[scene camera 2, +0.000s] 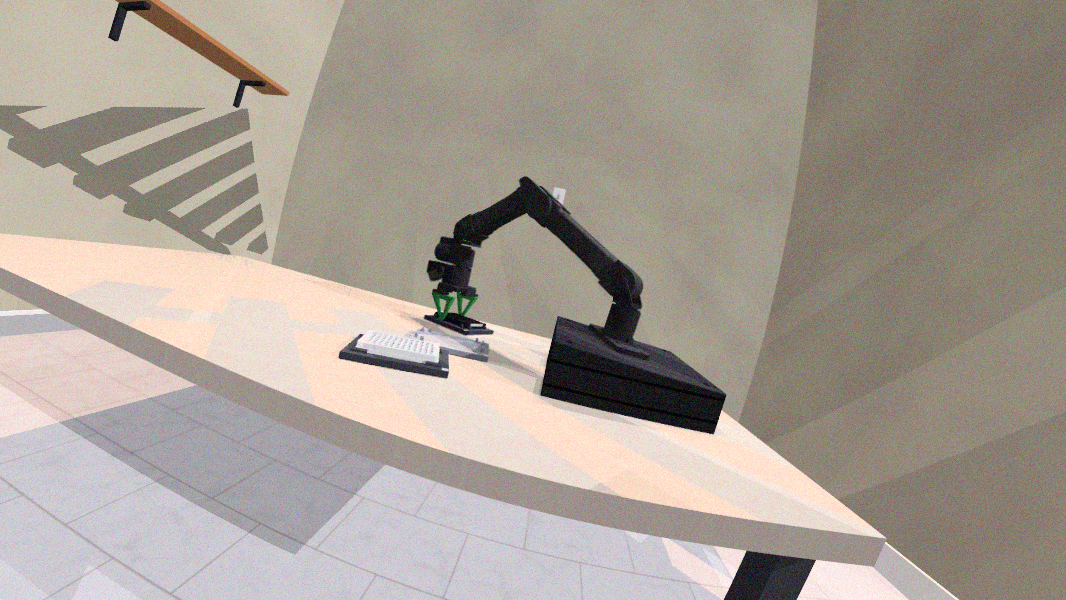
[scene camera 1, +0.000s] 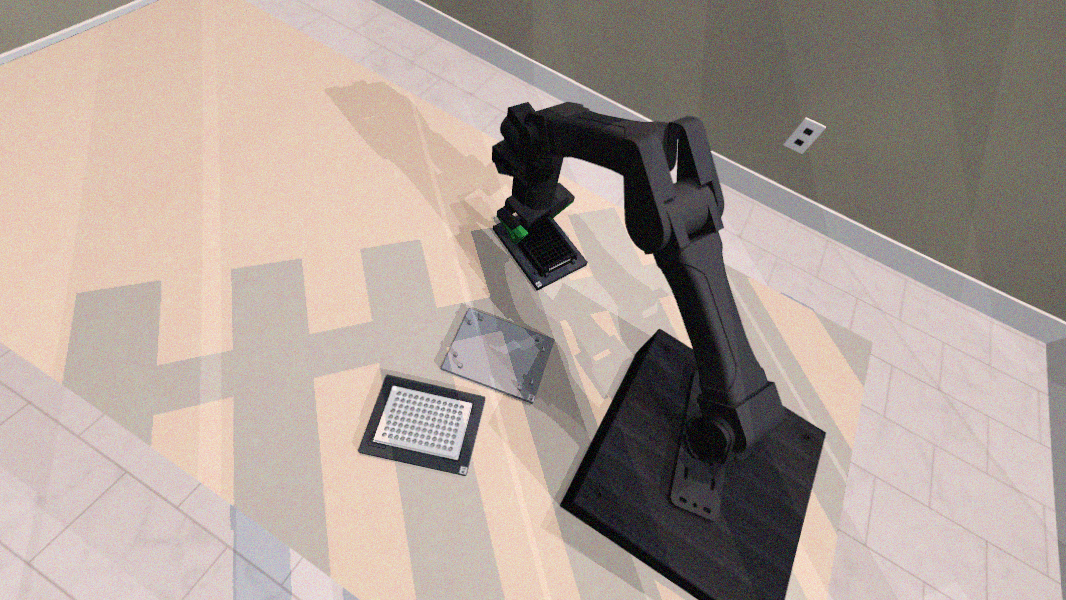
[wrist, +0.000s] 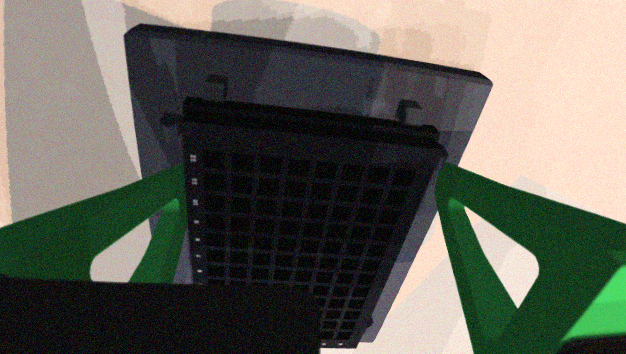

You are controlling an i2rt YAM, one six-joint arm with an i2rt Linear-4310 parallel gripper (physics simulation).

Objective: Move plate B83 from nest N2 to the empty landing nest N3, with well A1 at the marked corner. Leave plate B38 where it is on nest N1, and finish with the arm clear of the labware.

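A black well plate [scene camera 1: 552, 249] [scene camera 2: 466, 322] [wrist: 300, 225] sits on a dark nest [scene camera 1: 525, 267] [scene camera 2: 484, 330] [wrist: 300, 65] at the back. My gripper [scene camera 1: 535, 229] [scene camera 2: 452, 316] [wrist: 313, 177] is open, fingers pointing down, one green fingertip beside each long side of this plate. Any small gap there is hard to judge. A white well plate [scene camera 1: 425, 421] [scene camera 2: 399, 345] sits on another dark nest [scene camera 1: 369, 445] [scene camera 2: 395, 366] at the front. The grey, see-through nest [scene camera 1: 496, 354] [scene camera 2: 471, 345] between them is empty. Plate and nest names are not readable; part of the black plate is hidden in the wrist view.
The arm's black base block [scene camera 1: 619, 477] [scene camera 2: 634, 380] stands on the table [scene camera 1: 186, 186] [scene camera 2: 596, 462], to the right of the nests. Small pegs stand up from the empty nest. A wooden shelf [scene camera 2: 208, 52] and a wall outlet [scene camera 1: 804, 135] are on the walls.
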